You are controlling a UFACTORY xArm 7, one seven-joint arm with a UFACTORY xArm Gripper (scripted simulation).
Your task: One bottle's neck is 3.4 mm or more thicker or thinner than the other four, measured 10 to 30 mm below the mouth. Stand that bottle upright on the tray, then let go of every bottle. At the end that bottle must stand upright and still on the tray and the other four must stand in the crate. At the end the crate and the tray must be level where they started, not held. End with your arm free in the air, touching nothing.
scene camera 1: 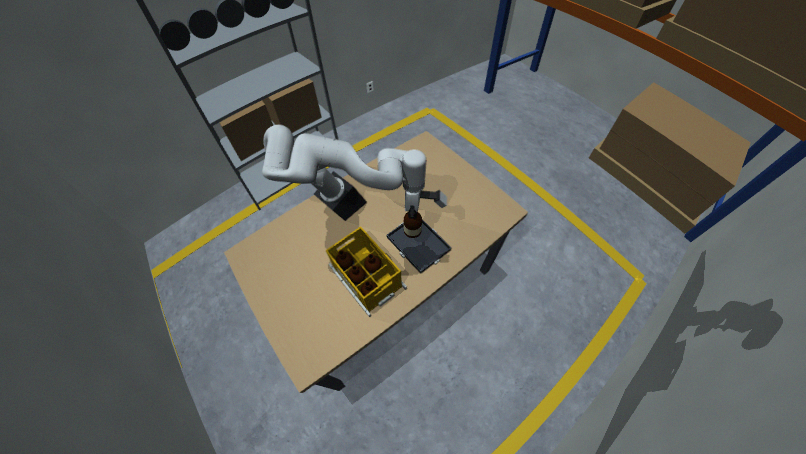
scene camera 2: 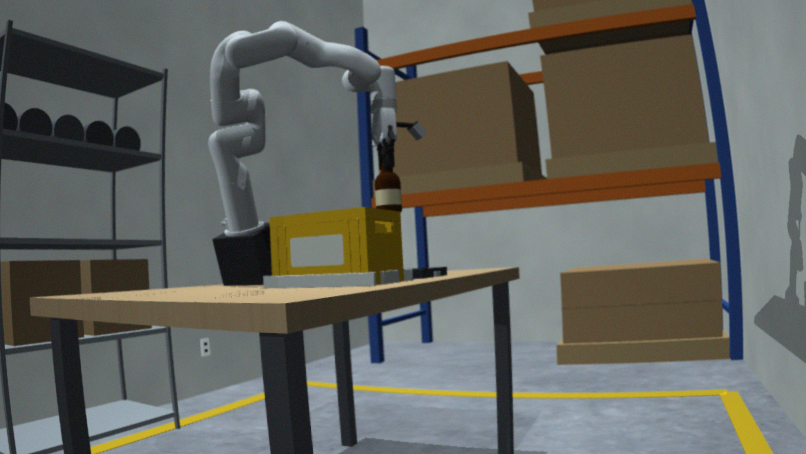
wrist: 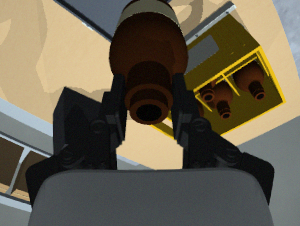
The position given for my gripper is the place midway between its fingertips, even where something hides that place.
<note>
In view: my gripper (scene camera 2: pixel 386 168), a yellow crate (scene camera 2: pixel 357 240) and a tray (scene camera 1: pixel 422 251).
The yellow crate is seen too in the wrist view (wrist: pixel 224 45). My gripper shows as well in the wrist view (wrist: pixel 148 88).
</note>
